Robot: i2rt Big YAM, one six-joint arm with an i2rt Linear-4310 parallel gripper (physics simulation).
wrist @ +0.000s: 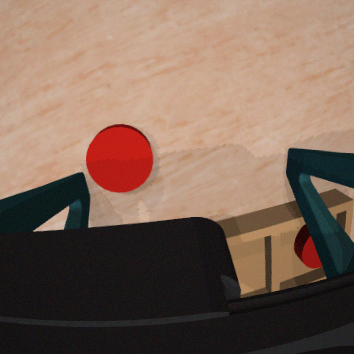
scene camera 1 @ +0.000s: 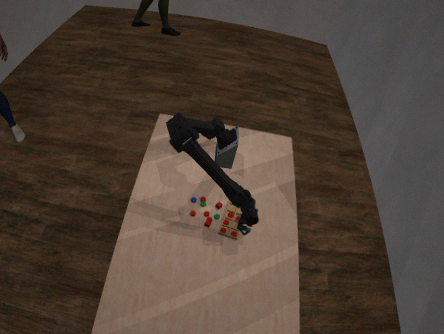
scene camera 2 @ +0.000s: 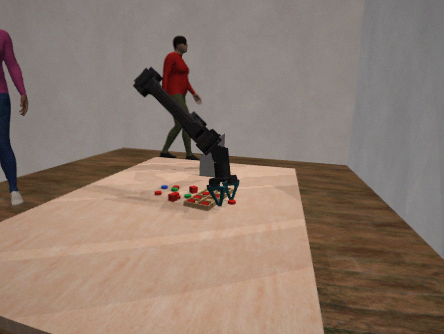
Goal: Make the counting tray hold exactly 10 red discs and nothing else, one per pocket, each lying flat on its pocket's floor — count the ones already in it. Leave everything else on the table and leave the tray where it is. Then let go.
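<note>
The counting tray (scene camera 1: 228,237) (scene camera 2: 197,206) (wrist: 260,218) holds several red discs in its pockets; the arm hides part of it. My gripper (scene camera 2: 226,202) (wrist: 188,172) is open and empty, low beside the tray. A loose red disc (scene camera 2: 232,202) (wrist: 120,158) lies flat on the table beside the tray, close to the left finger in the wrist view; the arm mostly hides it in scene camera 1. Across the tray lie more loose red discs, one (scene camera 1: 193,213) (scene camera 2: 158,193) farthest out, another (scene camera 1: 203,199) near the blue disc and a third (scene camera 1: 206,214) near the red block.
A blue disc (scene camera 1: 194,200) (scene camera 2: 164,187) and two green discs, one (scene camera 1: 203,204) (scene camera 2: 174,189) farther out and one (scene camera 1: 217,216) (scene camera 2: 188,196) beside the tray, lie on the table. A red cube (scene camera 1: 219,205) (scene camera 2: 193,189) and a red block (scene camera 1: 208,221) (scene camera 2: 173,197) stand near them.
</note>
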